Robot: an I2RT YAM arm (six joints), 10 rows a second.
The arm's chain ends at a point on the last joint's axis. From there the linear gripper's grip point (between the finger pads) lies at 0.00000 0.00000 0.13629 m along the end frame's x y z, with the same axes.
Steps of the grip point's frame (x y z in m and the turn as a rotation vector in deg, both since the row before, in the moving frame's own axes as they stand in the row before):
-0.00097 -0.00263 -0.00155 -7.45 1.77 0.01
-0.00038 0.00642 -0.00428 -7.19 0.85 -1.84
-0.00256 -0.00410 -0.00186 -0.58 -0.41 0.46
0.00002 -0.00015 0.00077 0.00 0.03 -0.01
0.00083 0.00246 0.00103 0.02 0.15 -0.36
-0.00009 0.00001 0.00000 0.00 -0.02 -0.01
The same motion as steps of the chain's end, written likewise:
-0.00517 -0.02030 -0.00033 -7.45 1.77 0.01
-0.00267 -0.01060 -0.00319 -7.19 0.85 -1.84
-0.00158 -0.00548 -0.00185 -0.58 -0.41 0.46
-0.00005 -0.00015 0.00077 0.00 0.03 -0.01
0.00047 0.00251 0.00103 0.02 0.15 -0.36
-0.00004 0.00001 0.00000 0.00 -0.02 -0.01

